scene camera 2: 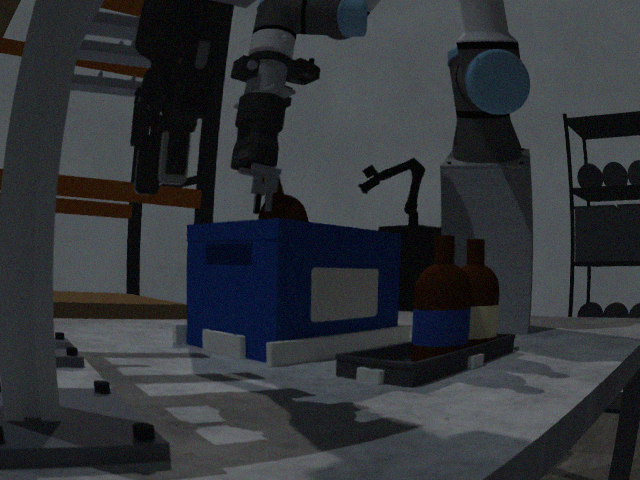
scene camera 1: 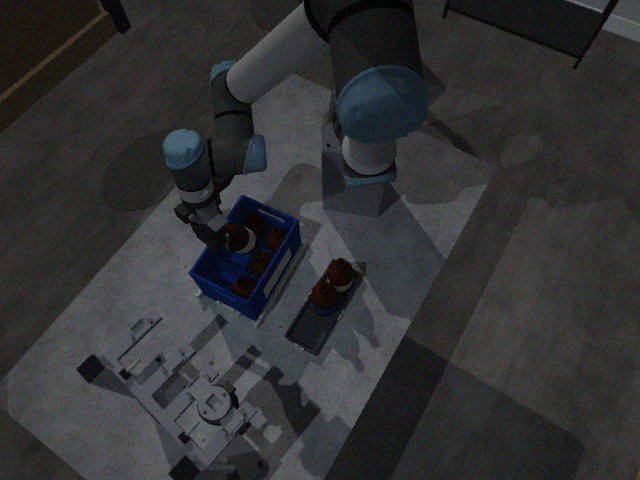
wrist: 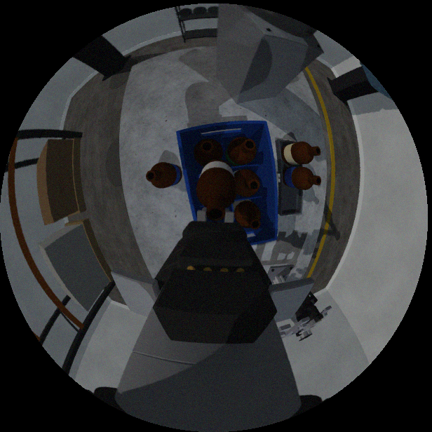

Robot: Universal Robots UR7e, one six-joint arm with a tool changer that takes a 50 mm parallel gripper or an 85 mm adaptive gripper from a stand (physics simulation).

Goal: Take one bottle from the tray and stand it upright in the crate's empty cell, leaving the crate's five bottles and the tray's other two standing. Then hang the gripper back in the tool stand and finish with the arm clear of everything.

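Places are measured from the arm's base along level axes (x ahead, y up, z right), in millimetres.
Where they show: hand, its tool point: (scene camera 2: 264, 91); arm's base, origin of its link: (scene camera 2: 488, 155).
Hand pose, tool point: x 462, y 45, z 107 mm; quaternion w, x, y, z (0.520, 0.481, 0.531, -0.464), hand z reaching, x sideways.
Note:
Each offset is from my tool point to the top centre of the thing.
My gripper (scene camera 1: 223, 236) (scene camera 2: 262, 198) (wrist: 215, 216) is shut on the neck of a brown, white-labelled bottle @(dx -45, dy -134, dz -6 mm) (scene camera 1: 237, 237) (scene camera 2: 286, 207) (wrist: 216, 184). The bottle is over or partly inside the blue crate @(dx -46, dy -220, dz -42 mm) (scene camera 1: 219, 293) (scene camera 2: 232, 297) (wrist: 273, 185); its base is hidden, and it looks slightly tilted. Several other bottles stand in the crate, among them a corner one @(dx +34, dy -232, dz -100 mm) (scene camera 1: 242, 285) (wrist: 247, 214). The tray @(dx -90, dy -370, dz -283 mm) (scene camera 1: 308, 331) (scene camera 2: 382, 373) (wrist: 290, 204) holds a blue-labelled bottle @(dx -93, dy -235, dz -280 mm) (scene camera 1: 324, 298) (scene camera 2: 442, 294) (wrist: 300, 177) and a cream-labelled bottle @(dx -176, dy -235, dz -272 mm) (scene camera 1: 340, 272) (scene camera 2: 482, 289) (wrist: 300, 152), both upright.
A blue-labelled bottle (wrist: 165, 175) stands on the table outside the crate, opposite the tray. The tool stand (scene camera 1: 155, 410) (scene camera 2: 36, 206) is beyond one end of the crate; a dark second gripper (scene camera 2: 165, 108) hangs there. The arm's pedestal (scene camera 2: 485, 248) rises behind the tray.

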